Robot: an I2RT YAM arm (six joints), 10 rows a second.
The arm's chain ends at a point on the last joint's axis. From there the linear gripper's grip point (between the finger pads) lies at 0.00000 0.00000 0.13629 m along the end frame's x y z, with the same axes.
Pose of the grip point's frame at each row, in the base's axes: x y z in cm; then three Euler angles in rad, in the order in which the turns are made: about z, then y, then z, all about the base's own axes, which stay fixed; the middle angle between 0 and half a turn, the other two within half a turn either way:
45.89, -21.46, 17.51, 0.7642, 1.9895, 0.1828
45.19, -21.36, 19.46, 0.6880, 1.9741, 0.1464
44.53, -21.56, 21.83, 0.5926, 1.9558, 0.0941
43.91, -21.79, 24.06, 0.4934, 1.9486, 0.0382
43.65, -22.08, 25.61, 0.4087, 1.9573, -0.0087
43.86, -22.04, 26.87, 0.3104, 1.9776, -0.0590
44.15, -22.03, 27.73, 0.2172, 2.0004, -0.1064
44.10, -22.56, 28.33, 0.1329, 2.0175, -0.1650
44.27, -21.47, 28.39, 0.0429, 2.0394, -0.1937
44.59, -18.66, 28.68, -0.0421, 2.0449, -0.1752
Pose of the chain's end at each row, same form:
33.65, -23.72, 23.05, 0.7642, 1.9895, 0.1828
32.79, -23.19, 24.81, 0.6880, 1.9741, 0.1464
31.95, -22.75, 26.95, 0.5926, 1.9558, 0.0941
31.25, -22.27, 29.09, 0.4934, 1.9486, 0.0382
31.03, -21.97, 30.75, 0.4087, 1.9573, -0.0087
31.37, -21.30, 32.26, 0.3104, 1.9776, -0.0590
31.83, -20.71, 33.41, 0.2172, 2.0004, -0.1064
31.98, -20.54, 34.22, 0.1329, 2.0175, -0.1650
32.34, -19.13, 34.55, 0.0429, 2.0394, -0.1937
32.65, -16.55, 34.90, -0.0421, 2.0449, -0.1752

